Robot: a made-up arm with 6 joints.
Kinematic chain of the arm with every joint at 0, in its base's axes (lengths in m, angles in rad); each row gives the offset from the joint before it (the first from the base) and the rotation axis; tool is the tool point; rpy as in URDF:
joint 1: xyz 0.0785 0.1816 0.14 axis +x
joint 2: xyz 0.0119 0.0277 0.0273 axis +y
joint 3: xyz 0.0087 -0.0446 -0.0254 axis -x
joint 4: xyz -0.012 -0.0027 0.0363 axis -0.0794 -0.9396 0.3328
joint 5: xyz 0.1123 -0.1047 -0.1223 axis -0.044 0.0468 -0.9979
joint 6: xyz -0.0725 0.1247 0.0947 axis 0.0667 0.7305 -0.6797
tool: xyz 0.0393 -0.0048 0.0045 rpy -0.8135 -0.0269 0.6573
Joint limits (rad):
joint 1: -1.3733..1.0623
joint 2: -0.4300..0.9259
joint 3: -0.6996..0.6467
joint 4: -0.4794..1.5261
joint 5: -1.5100..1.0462
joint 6: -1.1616..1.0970
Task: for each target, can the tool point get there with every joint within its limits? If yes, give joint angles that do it. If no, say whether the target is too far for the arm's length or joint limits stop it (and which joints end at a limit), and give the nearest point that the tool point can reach.
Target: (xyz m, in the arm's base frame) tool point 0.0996 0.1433 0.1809
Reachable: yes | joints -0.3872 -0.0437 0.3701 -0.0567 -0.6446 0.1917
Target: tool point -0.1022 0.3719 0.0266
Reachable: no: joint limits stop it (at a limit: joint 1, joint 2, joint 4, joint 6) | nearest point 0.0242 0.3894 0.0538 | short by 0.130 m
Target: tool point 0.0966 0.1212 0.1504
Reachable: yes | joints 0.1779 0.4968 -0.2099 0.7357 -0.7063 -0.4137
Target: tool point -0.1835 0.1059 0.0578
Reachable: no: joint limits stop it (at a limit: joint 2, joint 3, joint 4, joint 5, joint 6) | nearest point -0.0478 0.0950 0.0460 | short by 0.137 m
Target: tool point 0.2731 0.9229 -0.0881
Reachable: no: too far | nearest point 0.1425 0.4117 0.0808 | short by 0.554 m
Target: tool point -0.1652 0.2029 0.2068
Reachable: no: joint limits stop it (at a limit: joint 1, joint 2, joint 3, joint 4, joint 6) | nearest point -0.0428 0.1407 0.2542 | short by 0.145 m
